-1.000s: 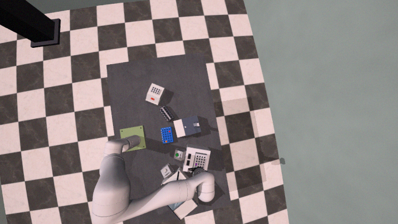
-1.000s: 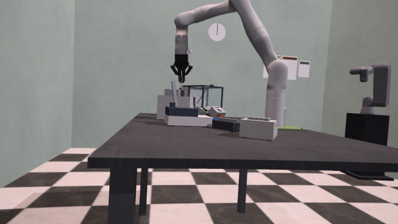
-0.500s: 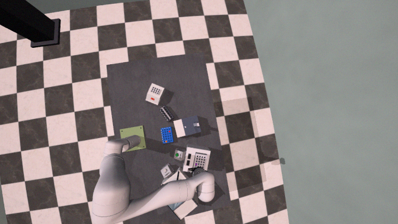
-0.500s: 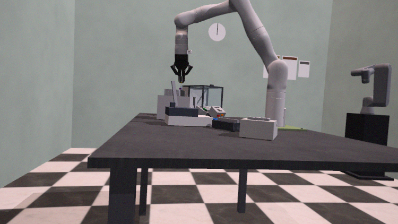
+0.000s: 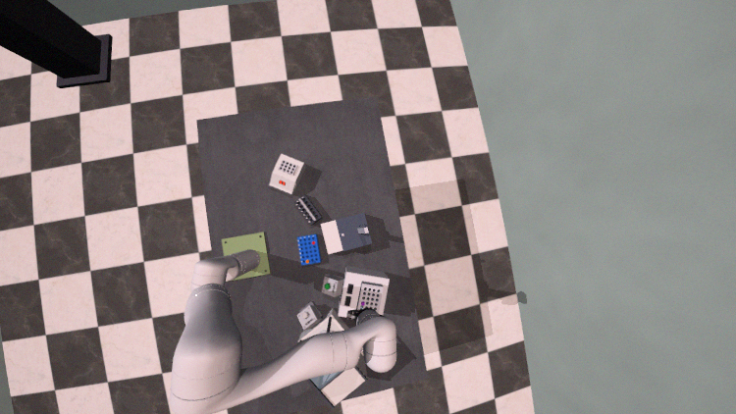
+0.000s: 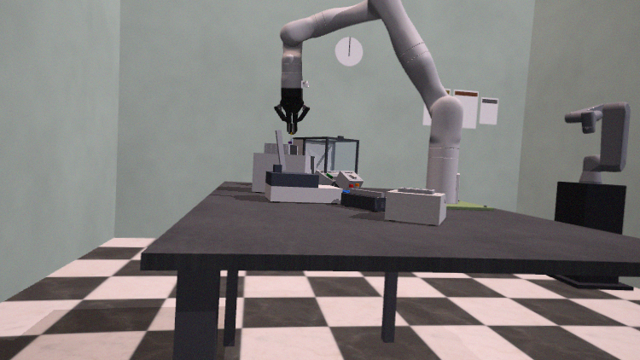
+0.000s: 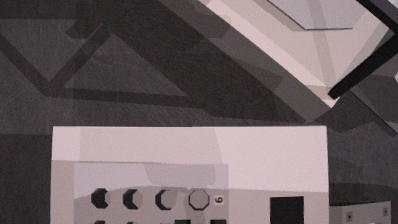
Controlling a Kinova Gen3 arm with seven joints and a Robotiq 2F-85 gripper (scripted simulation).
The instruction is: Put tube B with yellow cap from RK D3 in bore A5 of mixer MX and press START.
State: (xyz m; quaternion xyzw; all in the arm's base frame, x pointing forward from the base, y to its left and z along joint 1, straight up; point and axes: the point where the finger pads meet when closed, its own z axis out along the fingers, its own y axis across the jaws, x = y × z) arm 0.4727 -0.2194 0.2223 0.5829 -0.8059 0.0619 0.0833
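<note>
The purple-capped tube is 7 cm below my hand, 1 cm to the left of it and 1 cm ahead of it. The rest, counted from my hand: blue tube rack RK: 23 cm to the left, 21 cm below, 20 cm behind; then print key: 24 cm behind, 16 cm below, 4 cm to the right; then green start key: 16 cm below, 14 cm behind, 7 cm to the left.
</note>
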